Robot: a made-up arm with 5 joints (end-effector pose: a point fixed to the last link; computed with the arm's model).
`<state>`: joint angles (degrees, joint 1 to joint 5).
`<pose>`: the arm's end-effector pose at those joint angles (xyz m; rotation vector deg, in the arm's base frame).
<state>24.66 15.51 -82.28 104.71 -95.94</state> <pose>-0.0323 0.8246 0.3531 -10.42 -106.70 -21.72</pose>
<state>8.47 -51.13 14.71 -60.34 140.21</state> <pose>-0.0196 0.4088 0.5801 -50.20 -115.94 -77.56</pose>
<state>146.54 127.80 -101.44 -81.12 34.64</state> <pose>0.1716 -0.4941 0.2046 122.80 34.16 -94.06</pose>
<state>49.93 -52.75 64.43 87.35 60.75</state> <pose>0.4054 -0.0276 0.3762 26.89 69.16 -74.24</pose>
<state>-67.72 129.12 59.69 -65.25 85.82</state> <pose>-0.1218 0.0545 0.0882 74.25 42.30 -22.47</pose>
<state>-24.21 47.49 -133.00 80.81 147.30</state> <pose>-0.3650 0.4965 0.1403 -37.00 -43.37 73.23</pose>
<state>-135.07 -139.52 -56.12 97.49 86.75</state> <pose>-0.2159 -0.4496 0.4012 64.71 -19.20 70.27</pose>
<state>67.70 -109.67 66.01 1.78 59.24</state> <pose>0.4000 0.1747 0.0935 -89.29 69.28 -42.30</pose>
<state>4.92 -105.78 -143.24 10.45 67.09</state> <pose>-0.0504 0.4928 0.2326 -36.17 135.46 88.65</pose>
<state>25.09 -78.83 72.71 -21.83 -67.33</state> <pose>-0.2555 0.3524 0.7885 -34.33 98.23 102.50</pose>
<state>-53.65 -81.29 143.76 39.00 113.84</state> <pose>-0.1278 0.3405 -0.0406 -115.83 -3.02 36.75</pose>
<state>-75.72 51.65 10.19 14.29 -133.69</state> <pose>0.0598 -0.5931 -0.1476 -70.25 43.88 -120.07</pose>
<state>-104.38 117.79 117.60 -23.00 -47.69</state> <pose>-0.4951 -0.1524 -0.4836 -115.40 84.87 -65.81</pose>
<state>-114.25 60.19 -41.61 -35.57 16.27</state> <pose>-0.4000 -0.0287 0.3069 -19.31 36.07 66.00</pose>
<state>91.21 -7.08 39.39 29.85 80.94</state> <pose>0.0807 -0.1983 0.3625 28.45 13.11 -131.39</pose>
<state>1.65 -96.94 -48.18 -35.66 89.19</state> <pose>0.0565 0.4590 0.3285 -82.36 -130.51 -90.99</pose>
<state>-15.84 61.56 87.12 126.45 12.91</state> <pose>0.4682 0.0502 0.0512 -105.18 -92.93 -100.27</pose>
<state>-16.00 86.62 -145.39 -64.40 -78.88</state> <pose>0.5115 0.4740 0.2971 77.94 111.36 7.84</pose>
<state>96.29 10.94 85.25 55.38 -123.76</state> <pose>-0.5624 -0.1923 0.0456 14.57 -66.01 107.01</pose>
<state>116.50 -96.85 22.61 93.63 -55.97</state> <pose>0.7473 0.0742 0.7049 23.39 4.89 -61.76</pose>
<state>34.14 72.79 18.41 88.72 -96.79</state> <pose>-0.4769 0.2889 -0.3625 73.97 -152.76 37.93</pose>
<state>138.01 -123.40 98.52 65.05 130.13</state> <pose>-0.1767 -0.3770 0.3279 37.84 -110.57 52.82</pose>
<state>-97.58 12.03 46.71 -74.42 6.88</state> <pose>-0.1812 -0.2665 -0.1660 -11.39 -80.60 113.24</pose>
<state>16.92 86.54 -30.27 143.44 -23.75</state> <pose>-0.5316 0.2519 -0.2151 -113.00 61.16 36.85</pose>
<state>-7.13 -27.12 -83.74 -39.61 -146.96</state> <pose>-0.3212 0.7463 0.2390 -8.95 50.60 56.50</pose>
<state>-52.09 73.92 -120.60 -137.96 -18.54</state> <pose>-0.6025 0.3719 0.3642 -78.69 115.63 69.89</pose>
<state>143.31 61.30 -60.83 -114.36 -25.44</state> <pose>0.6316 -0.3975 0.1079 68.08 63.29 -98.06</pose>
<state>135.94 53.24 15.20 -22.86 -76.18</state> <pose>0.5312 0.3990 0.1353 -17.92 -27.10 -46.10</pose>
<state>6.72 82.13 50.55 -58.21 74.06</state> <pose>0.0221 0.1662 0.1996 47.10 -28.66 -57.58</pose>
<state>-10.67 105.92 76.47 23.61 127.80</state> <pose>0.3503 0.2967 -0.0933 85.01 69.86 -5.74</pose>
